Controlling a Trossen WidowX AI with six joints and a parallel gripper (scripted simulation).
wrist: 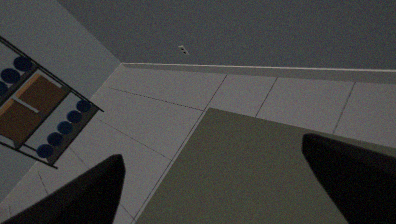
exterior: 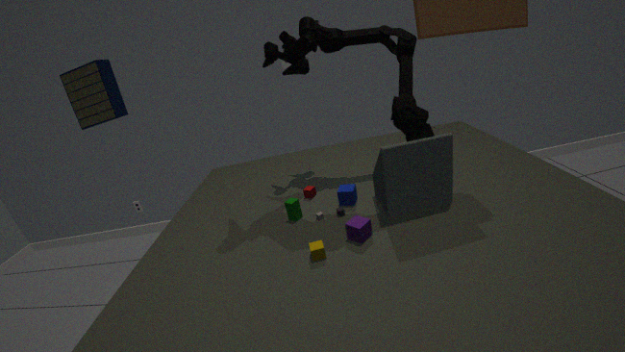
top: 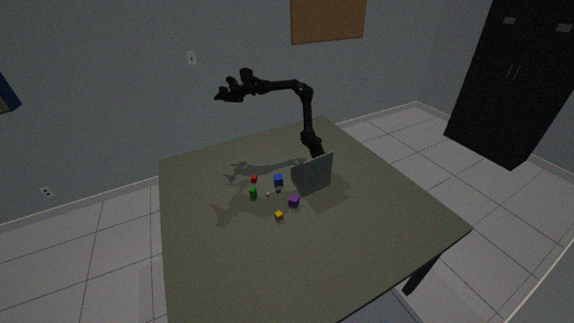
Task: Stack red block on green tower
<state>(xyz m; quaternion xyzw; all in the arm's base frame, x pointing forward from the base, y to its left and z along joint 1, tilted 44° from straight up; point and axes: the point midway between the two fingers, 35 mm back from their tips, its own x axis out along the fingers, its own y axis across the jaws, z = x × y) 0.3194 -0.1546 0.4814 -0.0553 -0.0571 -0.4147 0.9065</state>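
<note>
My gripper tip is 390 mm above the red block, 270 mm to the right of it and 20 mm past it. Also, from my gripper tip: yellow cube (570 mm to the left, 390 mm below, 10 mm ahead); then purple cube (550 mm to the left, 380 mm below, 90 mm behind); then blue cube (380 mm below, 370 mm to the left, 120 mm behind).
</note>
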